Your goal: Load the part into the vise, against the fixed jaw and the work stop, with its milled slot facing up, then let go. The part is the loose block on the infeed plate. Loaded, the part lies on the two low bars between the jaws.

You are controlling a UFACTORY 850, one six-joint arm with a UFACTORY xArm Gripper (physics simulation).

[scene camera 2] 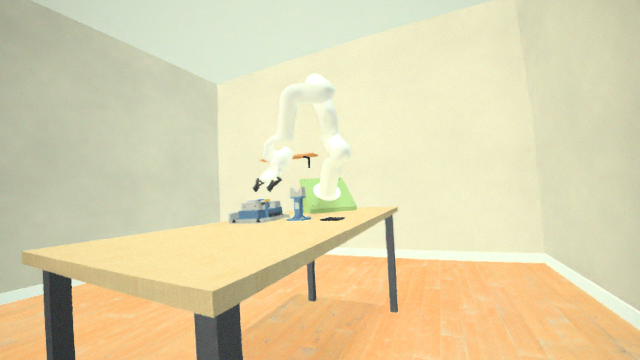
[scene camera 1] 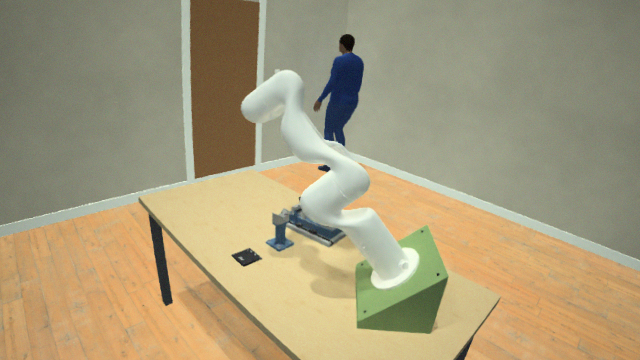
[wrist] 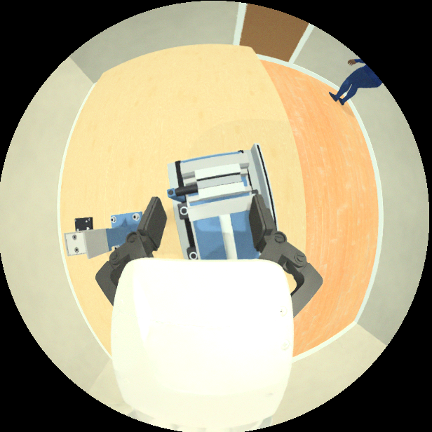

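Observation:
The part point(wrist: 221, 190), a pale block with a lengthwise groove facing up, lies between the vise jaws in the wrist view. Its left end is at the tip of the dark work stop point(wrist: 187, 190); contact is hard to confirm. The grey near jaw point(wrist: 220, 206) lies along its lower side. Whether the part sits flush on the jaws and low bars cannot be told. The vise point(scene camera 1: 327, 234) point(scene camera 2: 256, 215) is blue and grey. My gripper point(scene camera 2: 264, 188) point(wrist: 205, 205) is wide open and empty, above the vise; in scene camera 1 the arm hides it. The black infeed plate point(scene camera 1: 246, 257) point(scene camera 2: 332, 218) point(wrist: 83, 223) shows no block on it.
A blue pedestal with a grey notched head point(scene camera 1: 280, 231) point(scene camera 2: 298, 206) point(wrist: 86, 243) stands between the vise and the infeed plate. The arm's green base point(scene camera 1: 402, 300) point(scene camera 2: 325, 204) is at one end of the table point(scene camera 1: 200, 220) point(scene camera 2: 165, 255). A person in blue point(scene camera 1: 345, 82) point(wrist: 361, 80) stands beyond the table.

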